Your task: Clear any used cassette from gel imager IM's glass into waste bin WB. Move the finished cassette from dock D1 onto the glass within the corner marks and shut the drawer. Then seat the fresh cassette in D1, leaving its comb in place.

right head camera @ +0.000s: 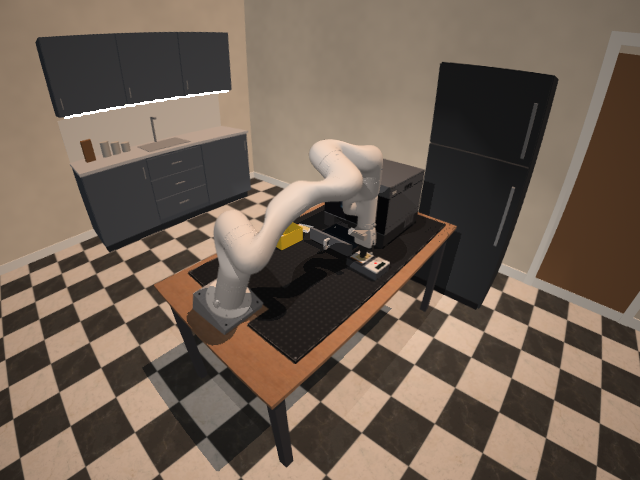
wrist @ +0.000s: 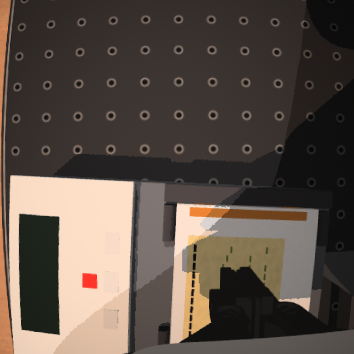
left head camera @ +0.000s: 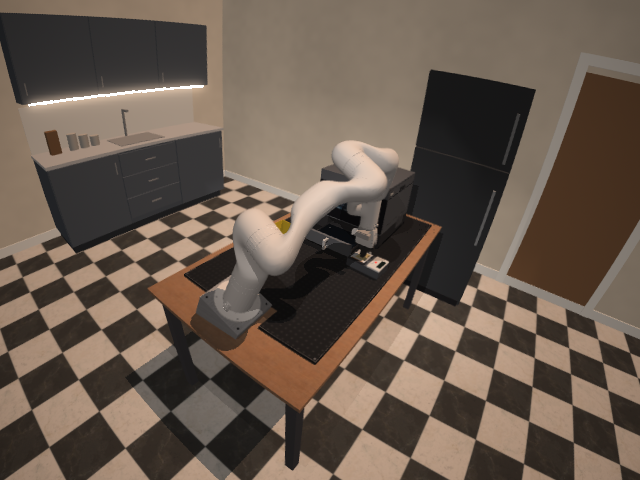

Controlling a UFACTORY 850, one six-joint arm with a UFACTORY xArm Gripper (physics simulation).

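Observation:
The finished cassette [wrist: 250,247] lies in dock D1 [left head camera: 378,263] [right head camera: 378,265] [wrist: 150,225], with its yellow gel up and an orange strip along one edge. My gripper [left head camera: 363,253] [right head camera: 363,254] [wrist: 233,291] is shut and empty, pointing down over the cassette and hiding part of it. I cannot tell whether the tips touch it. Gel imager IM [left head camera: 398,206] [right head camera: 405,198] stands behind, its drawer [left head camera: 336,244] [right head camera: 338,244] pulled out. The glass is partly hidden by the arm and drawer front. Yellow waste bin WB [left head camera: 282,226] [right head camera: 290,236] stands left of the drawer. I cannot make out the fresh cassette.
A small pale thing [right head camera: 305,227] shows at the bin's right edge, too small to identify. The drawer handle [left head camera: 325,242] [right head camera: 326,243] sticks out towards the arm's base. The black perforated mat [left head camera: 315,320] [right head camera: 299,325] [wrist: 162,100] lies on the wooden table [left head camera: 289,382] [right head camera: 268,379].

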